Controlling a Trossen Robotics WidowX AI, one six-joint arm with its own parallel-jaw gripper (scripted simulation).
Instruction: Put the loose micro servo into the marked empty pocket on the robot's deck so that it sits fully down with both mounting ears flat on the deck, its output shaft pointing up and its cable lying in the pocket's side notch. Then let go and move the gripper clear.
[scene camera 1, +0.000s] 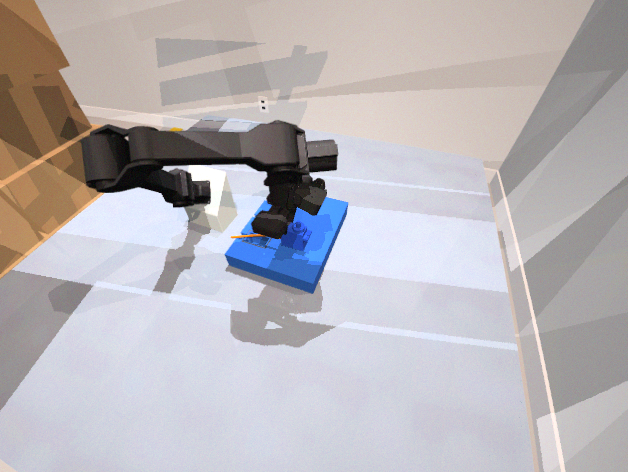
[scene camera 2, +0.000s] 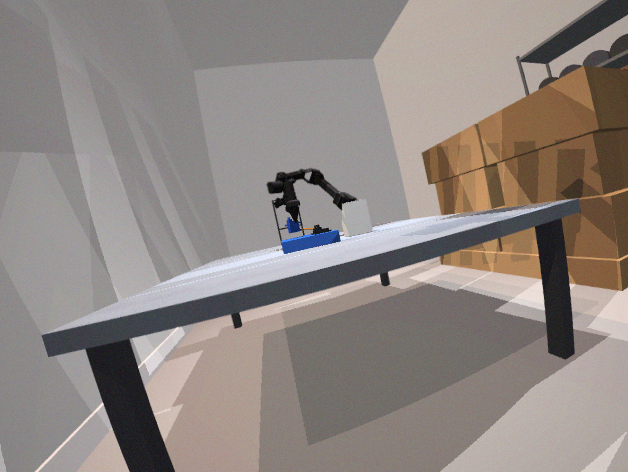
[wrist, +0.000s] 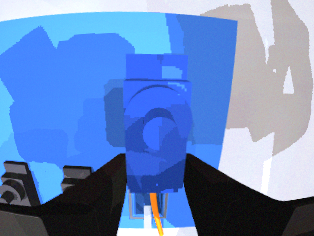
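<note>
The gripper is there at (scene camera 1: 287, 228), and you get it again at (wrist: 154, 160).
</note>
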